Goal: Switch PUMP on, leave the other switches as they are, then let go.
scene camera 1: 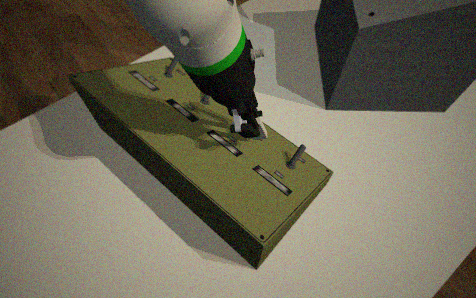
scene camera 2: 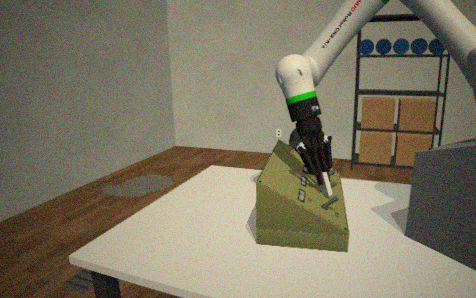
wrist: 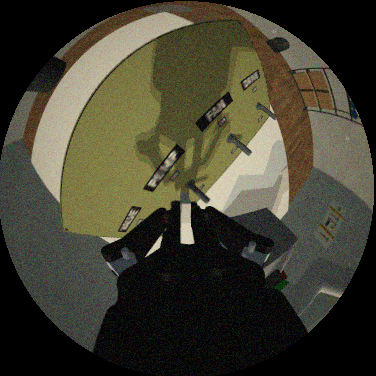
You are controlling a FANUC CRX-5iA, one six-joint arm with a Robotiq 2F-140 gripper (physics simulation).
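Frame: origin at the arm's base, x ahead, y left, z up, level; centimetres.
Where they show: gripper, fingertip midpoint: (scene camera 1: 260, 136) (scene camera 2: 327, 194) (wrist: 183, 199); arm's base at its link origin: (wrist: 265, 281).
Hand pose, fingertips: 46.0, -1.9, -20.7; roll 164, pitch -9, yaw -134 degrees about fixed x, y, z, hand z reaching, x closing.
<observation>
Things, the pixels of their top centre, and the offset from my fingertips, as dx, dy, dz. "spot": a spot on its surface instead. Level surfaces: height alone.
- PUMP plate at a spot on its surface: (wrist: 164, 168) (scene camera 1: 223, 141) spot: +7.6, -2.8, +2.8
- PUMP lever at its top centre: (wrist: 202, 197) -0.5, -3.2, +3.2
- FAN lever at its top centre: (wrist: 246, 146) +0.6, -15.2, +3.2
- DRIVE lever at its top centre: (scene camera 1: 171, 59) (wrist: 273, 111) +1.6, -27.1, +3.2
- VALVE lever at its top centre: (scene camera 1: 299, 150) (scene camera 2: 331, 196) -1.5, +8.7, +3.2
- white table at its surface level: dz -10.0
The olive sloped panel (scene camera 1: 200, 170) (scene camera 2: 300, 220) (wrist: 110, 125) carries a row of levers with dark name plates. The PUMP plate (scene camera 1: 224, 143) (wrist: 164, 168) is blurred. The PUMP lever (wrist: 199, 192) leans away from its plate, like the FAN lever (wrist: 239, 144) and the DRIVE lever (scene camera 1: 171, 66) (wrist: 266, 111). The gripper hides the PUMP lever in scene camera 1. The VALVE lever (scene camera 1: 296, 156) (scene camera 2: 330, 202) leans the same way. My gripper (scene camera 1: 262, 132) (scene camera 2: 327, 188) (wrist: 183, 199) is shut and empty, its tips low at the panel, right beside the PUMP lever's base. Contact is unclear.
The panel stands on a white table (scene camera 1: 165, 270) (scene camera 2: 175, 240) (wrist: 50, 145). A large grey block (scene camera 1: 400, 65) (scene camera 2: 440, 205) (wrist: 262, 230) stands beyond the panel's lever side. A shelf rack (scene camera 2: 356, 110) with boxes stands against the back wall.
</observation>
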